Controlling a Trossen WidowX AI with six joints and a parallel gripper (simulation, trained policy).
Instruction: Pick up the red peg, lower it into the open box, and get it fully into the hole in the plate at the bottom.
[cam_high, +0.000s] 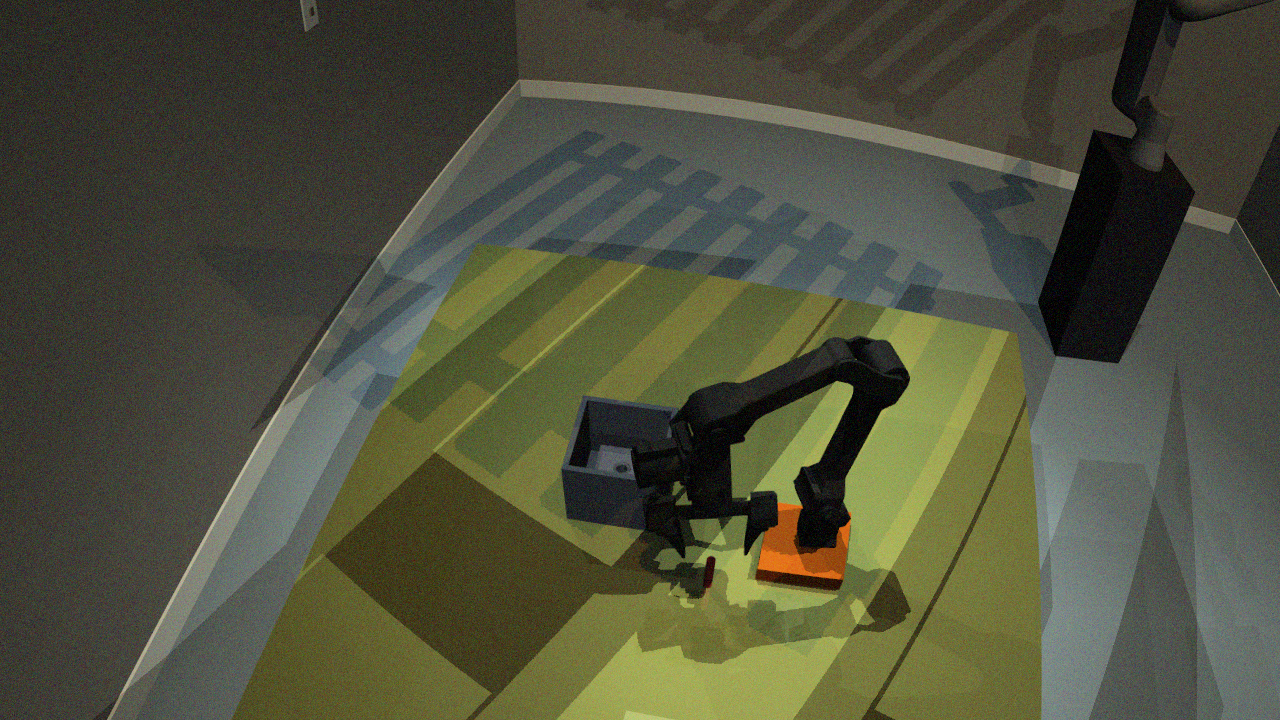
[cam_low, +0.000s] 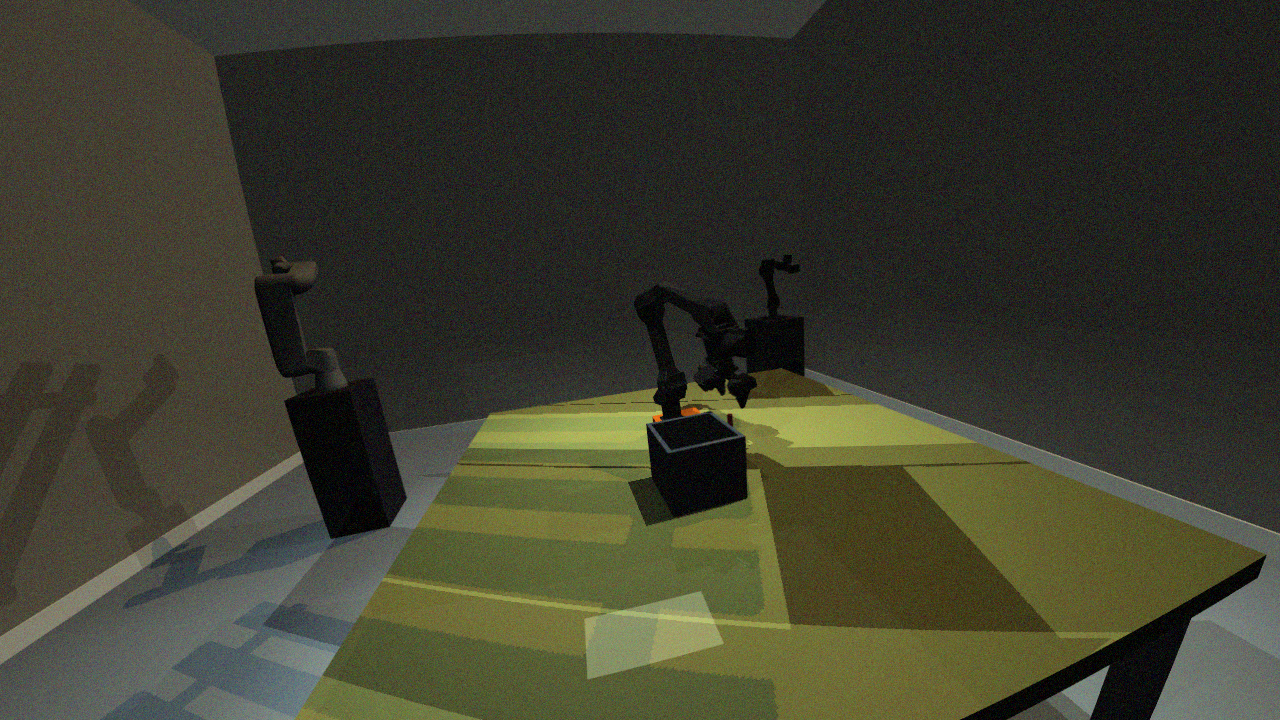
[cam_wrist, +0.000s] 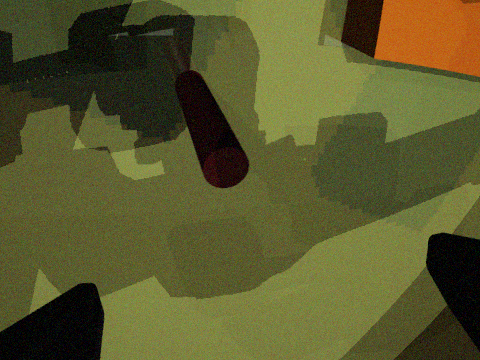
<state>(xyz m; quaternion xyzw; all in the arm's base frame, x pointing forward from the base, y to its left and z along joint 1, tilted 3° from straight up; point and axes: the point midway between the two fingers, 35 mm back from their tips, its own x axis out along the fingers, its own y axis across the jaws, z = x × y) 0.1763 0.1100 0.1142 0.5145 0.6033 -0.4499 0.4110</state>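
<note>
The red peg lies 10 mm to the right of my gripper tip and 70 mm below it. Round my gripper tip: pale plate: 170 mm ahead, 190 mm to the right, 70 mm below.
</note>
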